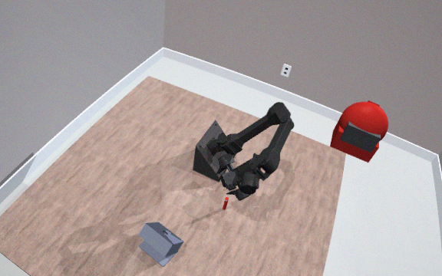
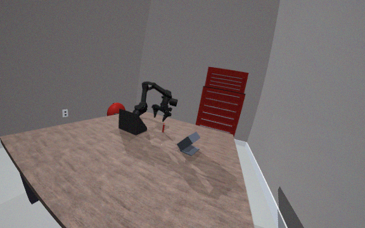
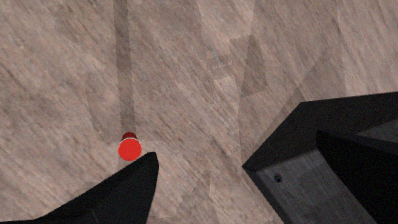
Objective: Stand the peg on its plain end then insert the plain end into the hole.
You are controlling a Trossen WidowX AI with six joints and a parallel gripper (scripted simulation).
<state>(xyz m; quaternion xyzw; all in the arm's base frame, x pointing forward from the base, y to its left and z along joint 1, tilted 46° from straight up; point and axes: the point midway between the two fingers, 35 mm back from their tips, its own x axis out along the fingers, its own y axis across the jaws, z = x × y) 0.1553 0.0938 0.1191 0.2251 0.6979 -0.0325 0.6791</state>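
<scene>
Now: the red peg 6 cm below my gripper tip, 5 cm to the left of it and 3 cm ahead of it. Round my gripper tip: sloped panel (32 cm ahead, 7 cm to the right, 5 cm below).
</scene>
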